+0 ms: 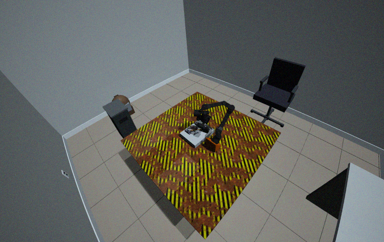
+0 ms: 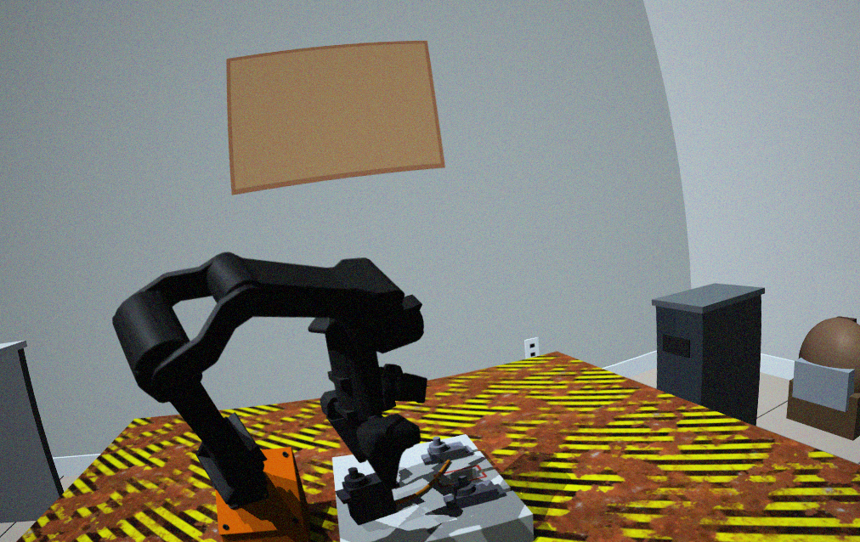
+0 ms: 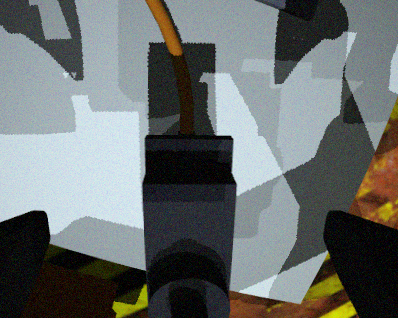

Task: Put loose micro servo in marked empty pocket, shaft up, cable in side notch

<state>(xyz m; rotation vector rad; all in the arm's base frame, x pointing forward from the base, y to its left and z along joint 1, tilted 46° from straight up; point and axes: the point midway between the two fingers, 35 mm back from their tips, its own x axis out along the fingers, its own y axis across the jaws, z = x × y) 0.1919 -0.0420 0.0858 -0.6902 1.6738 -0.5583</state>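
The white deck lies 2 cm ahead of my gripper tip, 5 cm to the left of it and 9 cm below it.
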